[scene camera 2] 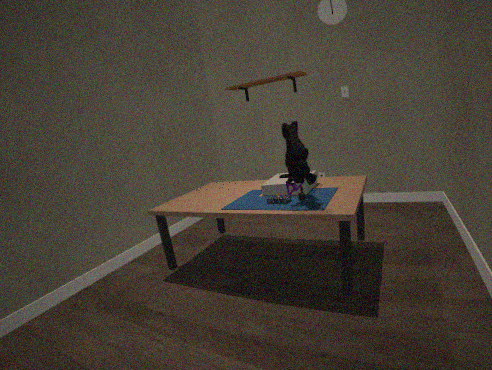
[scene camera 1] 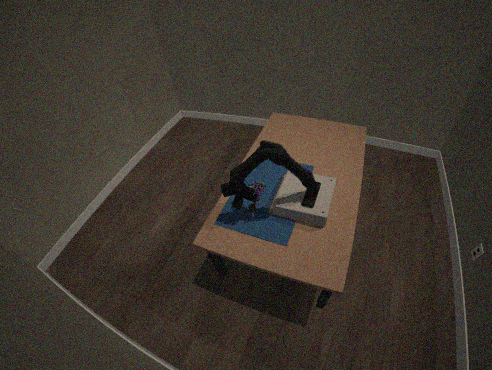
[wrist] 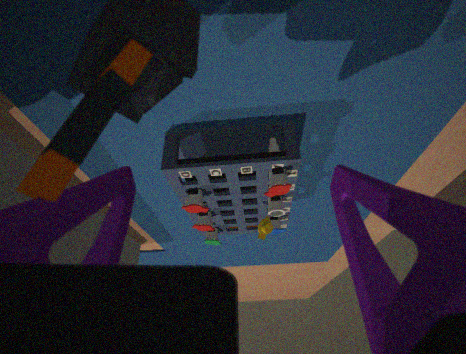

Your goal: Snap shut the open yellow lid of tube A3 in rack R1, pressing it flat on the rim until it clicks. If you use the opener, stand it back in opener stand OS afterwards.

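Where they show: gripper, fingertip midpoint: (scene camera 2: 292, 192) (scene camera 1: 249, 196) (wrist: 232, 176); arm's base at its link origin: (scene camera 1: 311, 194).
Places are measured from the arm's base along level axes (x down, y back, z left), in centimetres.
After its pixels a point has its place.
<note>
Rack R1 (wrist: 232, 195) @(y -34.7, x 5.1, z 4.4 cm) (scene camera 2: 279, 200) @(y -38.1, x 6.5, z 3.8 cm) is a dark grey rack with lettered columns and stands on the blue mat. In the wrist view, an open tube rim (wrist: 276, 213) @(y -37.9, x 4.2, z 2.8 cm) shows in column A, with the yellow lid (wrist: 266, 228) @(y -37.1, x 3.1, z 2.8 cm) swung off it and tilted up beside it; its row number is too blurred to read. My gripper (wrist: 232, 176) @(y -35.1, x 2.6, z 11.3 cm) (scene camera 2: 294, 188) @(y -35.1, x 2.6, z 11.3 cm) has purple fingers, wide open and empty, above the rack, one to each side of it in the wrist view. The black opener with orange parts (wrist: 90, 120) @(y -30.9, x 2.1, z 16.3 cm) is at the upper left of the wrist view, by a dark block that looks like its stand.
In the rack are red lids (wrist: 278, 190) @(y -37.7, x 4.0, z 7.1 cm) (wrist: 195, 208) @(y -32.1, x 4.0, z 5.1 cm) (wrist: 203, 228) @(y -32.1, x 4.0, z 1.1 cm), a green lid (wrist: 212, 242) @(y -32.3, x 4.0, z -2.7 cm) and a blue lid (wrist: 279, 231) @(y -38.4, x 4.0, z -0.6 cm). The blue mat (scene camera 1: 272, 235) @(y -14.0, x 8.2, z 28.9 cm) (scene camera 2: 250, 204) @(y -41.0, x 8.2, z -15.0 cm) (wrist: 250, 75) @(y -36.3, x 8.1, z 12.6 cm) lies on the wooden table (scene camera 1: 320, 140) @(y -7.4, x 8.5, z -63.3 cm) (scene camera 2: 195, 202) @(y -36.9, x 8.4, z -63.3 cm). A white box (scene camera 1: 300, 215) @(y -2.5, x 3.1, z 14.3 cm) (scene camera 2: 272, 189) @(y -19.7, x 4.4, z -8.6 cm) stands beside the mat.
</note>
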